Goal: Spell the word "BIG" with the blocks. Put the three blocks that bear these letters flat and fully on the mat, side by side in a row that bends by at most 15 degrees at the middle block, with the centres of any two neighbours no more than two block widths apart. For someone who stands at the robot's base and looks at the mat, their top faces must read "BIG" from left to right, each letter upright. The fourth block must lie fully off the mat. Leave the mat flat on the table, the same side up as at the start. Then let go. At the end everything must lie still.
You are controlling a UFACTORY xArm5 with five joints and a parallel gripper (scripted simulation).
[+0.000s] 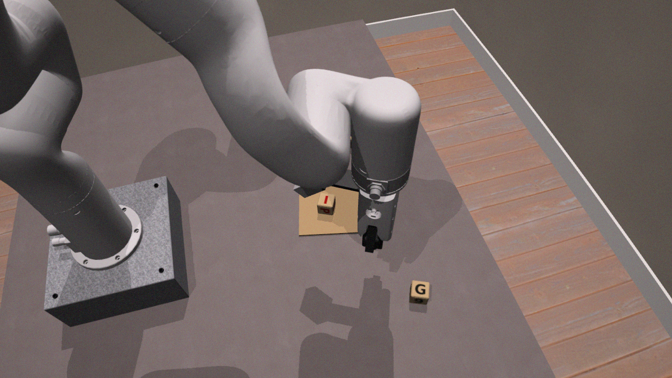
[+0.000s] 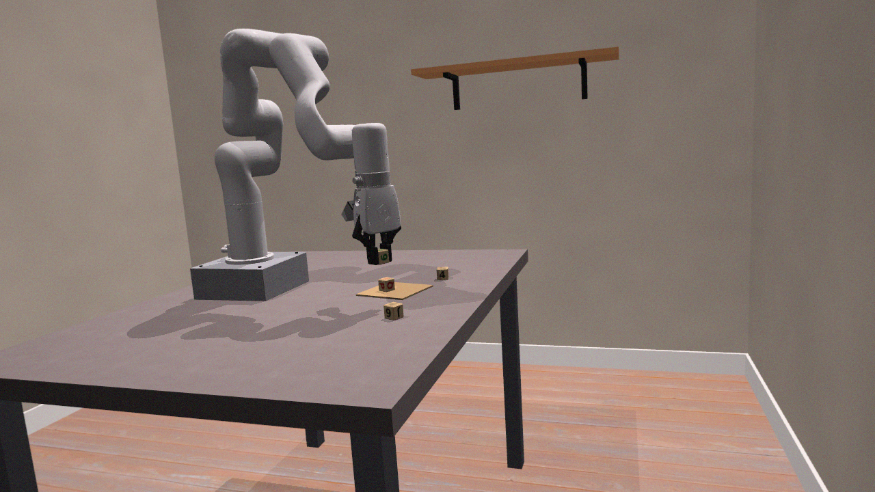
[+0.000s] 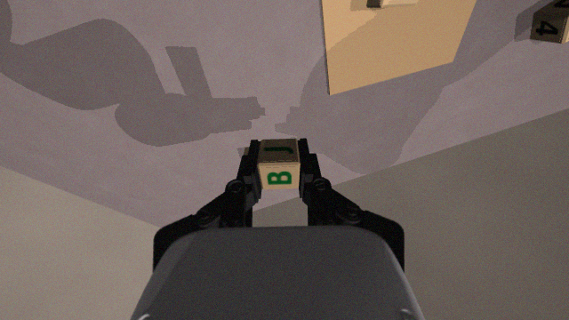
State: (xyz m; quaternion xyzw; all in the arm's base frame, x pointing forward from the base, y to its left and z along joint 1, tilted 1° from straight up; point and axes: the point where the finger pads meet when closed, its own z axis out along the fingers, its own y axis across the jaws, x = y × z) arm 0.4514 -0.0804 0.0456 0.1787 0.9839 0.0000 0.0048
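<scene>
Now: hand 14 cm to the right of the tan mat, 12 cm above it and 5 cm past it. Also, from my hand: B block 1 cm below; G block 11 cm below, 7 cm to the right, 7 cm ahead.
</scene>
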